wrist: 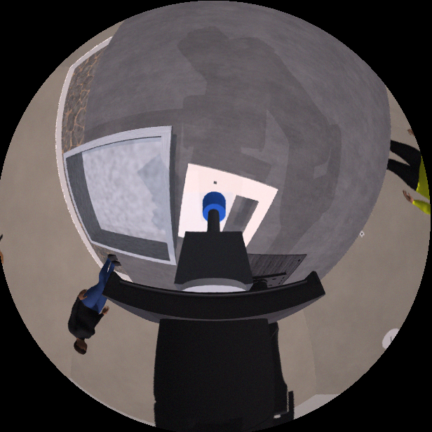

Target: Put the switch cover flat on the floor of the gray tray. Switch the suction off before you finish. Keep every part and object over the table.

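Observation:
The switch cover [200,175] is a thin white plate with a rectangular opening and a small dark hole. It hangs on my blue suction cup [214,201] near the middle of the wrist view, and the cup and arm hide part of it. My gripper holds it above the gray table, turned slightly relative to the tray. The gray tray [120,190] is just left of the cover in this view, with raised walls and a pale mottled floor. A shadow falls on the right part of the tray floor. The cover's exact height is hard to tell.
A dark grooved plate [286,262] shows at the lower right of the cover, partly hidden by my arm. The table's edge runs close to the left of the tray, with a stone-patterned strip [75,105] there. People stand beyond the table at left and right.

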